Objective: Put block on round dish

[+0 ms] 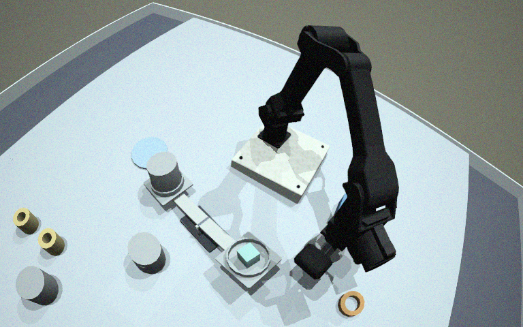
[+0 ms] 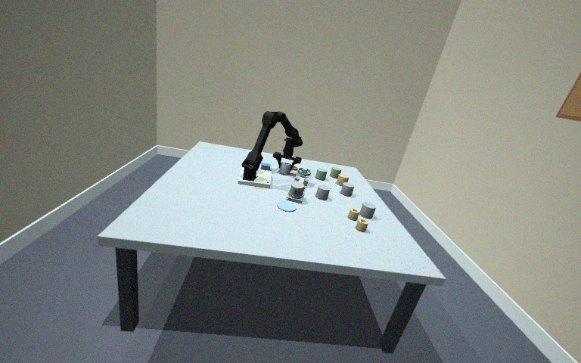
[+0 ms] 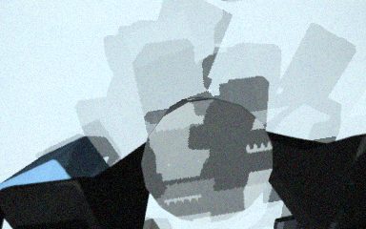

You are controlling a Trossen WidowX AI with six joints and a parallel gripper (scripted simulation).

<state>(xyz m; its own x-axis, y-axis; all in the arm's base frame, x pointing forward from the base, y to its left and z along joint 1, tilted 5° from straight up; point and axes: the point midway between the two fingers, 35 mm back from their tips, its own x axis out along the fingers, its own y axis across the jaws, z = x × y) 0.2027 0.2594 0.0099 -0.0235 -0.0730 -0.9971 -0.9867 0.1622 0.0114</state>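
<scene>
Right now my gripper tip is 120 mm short of the pale green block, 120 mm to the left of it and 60 mm below it. The rest, counted from my gripper tip: grey cup: 70 mm ahead, 390 mm to the right, 30 mm above; round light-blue dish: 40 mm ahead, 480 mm to the right, 20 mm below; balance beam: 100 mm ahead, 240 mm to the right, 10 mm above.
</scene>
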